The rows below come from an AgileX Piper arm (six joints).
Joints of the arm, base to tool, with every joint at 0 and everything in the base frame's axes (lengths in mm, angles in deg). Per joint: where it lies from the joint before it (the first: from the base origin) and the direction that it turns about. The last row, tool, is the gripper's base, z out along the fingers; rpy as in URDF.
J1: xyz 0 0 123 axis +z
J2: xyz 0 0 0 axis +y
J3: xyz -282.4 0 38.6 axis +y
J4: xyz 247.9 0 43.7 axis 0.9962 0 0.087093
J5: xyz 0 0 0 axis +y
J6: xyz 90.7 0 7.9 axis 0.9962 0 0.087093
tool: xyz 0 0 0 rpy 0 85.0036 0
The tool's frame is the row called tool.
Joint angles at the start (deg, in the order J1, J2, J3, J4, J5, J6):
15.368, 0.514, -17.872, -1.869, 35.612, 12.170
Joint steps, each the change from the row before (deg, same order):
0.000, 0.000, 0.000, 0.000, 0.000, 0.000
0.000, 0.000, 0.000, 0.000, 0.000, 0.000
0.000, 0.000, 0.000, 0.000, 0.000, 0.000
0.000, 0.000, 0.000, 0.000, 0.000, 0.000
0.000, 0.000, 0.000, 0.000, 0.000, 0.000
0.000, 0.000, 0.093, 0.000, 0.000, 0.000
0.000, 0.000, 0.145, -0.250, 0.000, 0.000
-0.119, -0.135, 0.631, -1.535, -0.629, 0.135
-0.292, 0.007, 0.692, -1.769, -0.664, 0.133
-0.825, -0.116, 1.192, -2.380, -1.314, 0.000
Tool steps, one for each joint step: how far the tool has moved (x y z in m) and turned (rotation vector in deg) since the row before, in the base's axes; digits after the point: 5 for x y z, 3 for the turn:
0.00000, 0.00000, 0.00000, 0.000, 0.000, 0.000
0.00000, 0.00000, 0.00000, 0.000, 0.000, 0.000
0.00000, 0.00000, 0.00000, 0.000, 0.000, 0.000
0.00000, 0.00000, 0.00000, 0.000, 0.000, 0.000
0.00000, 0.00000, 0.00000, 0.000, 0.000, 0.000
0.00015, 0.00004, -0.00051, -0.025, 0.090, 0.000
0.00029, -0.00016, -0.00078, -0.262, 0.078, -0.094
0.00125, -0.00114, -0.00234, -1.223, -0.476, -0.693
0.00168, -0.00129, -0.00266, -1.493, -0.371, -0.915
0.00241, -0.00182, -0.00426, -2.153, -0.796, -1.512

